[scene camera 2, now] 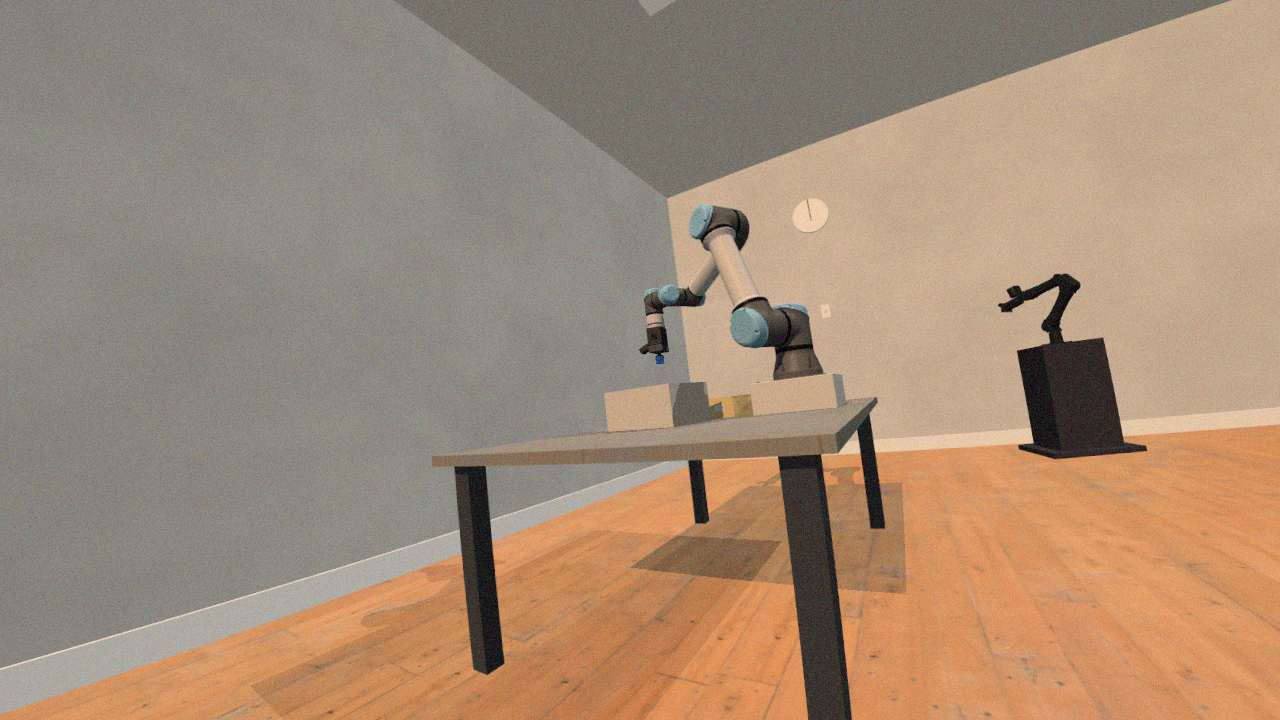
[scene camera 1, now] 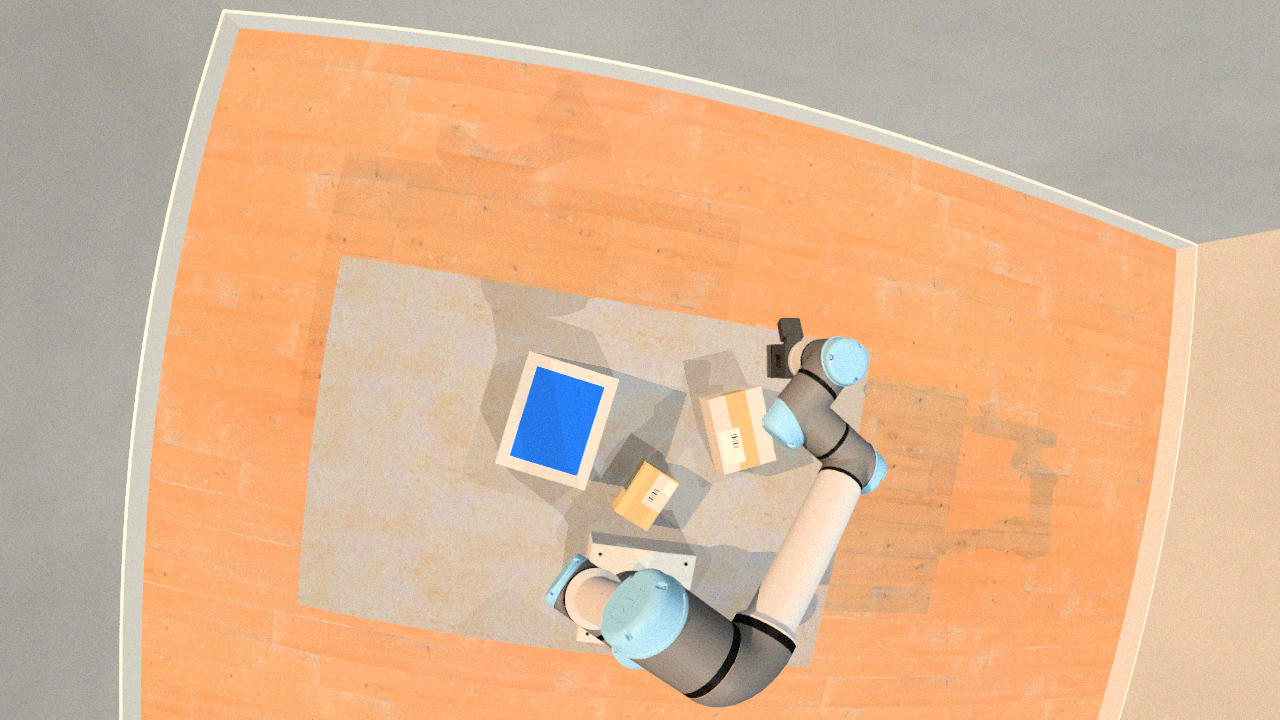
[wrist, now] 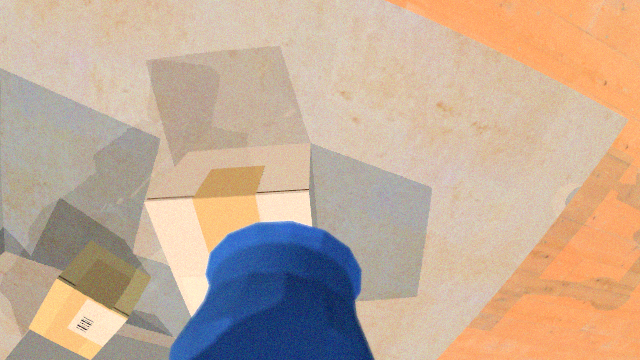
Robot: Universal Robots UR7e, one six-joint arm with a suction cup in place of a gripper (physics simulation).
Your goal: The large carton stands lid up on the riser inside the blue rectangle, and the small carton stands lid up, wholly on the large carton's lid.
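Note:
The large carton [scene camera 1: 739,431] [wrist: 175,235] stands on the table with its taped, labelled lid up, right of the riser in scene camera 1. The small carton [scene camera 1: 645,495] [scene camera 2: 735,406] [wrist: 55,312] stands lid up on the table, between the riser and the robot's base. The pale riser [scene camera 1: 519,407] [scene camera 2: 640,408] carries the blue rectangle [scene camera 1: 556,419] on its top, with no carton on it. My suction gripper [scene camera 2: 659,359] [wrist: 284,250] is off and bare, high above the table. Its cup covers part of the large carton in the wrist view and is hidden in scene camera 1.
The white base block [scene camera 1: 640,553] [scene camera 2: 796,394] under the arm stands near the small carton. The table [scene camera 1: 393,429] [scene camera 2: 626,445] carries everything. The forearm [scene camera 1: 810,546] reaches over the table's right side. A dark pedestal [scene camera 2: 1069,394] with another arm stands away from the table.

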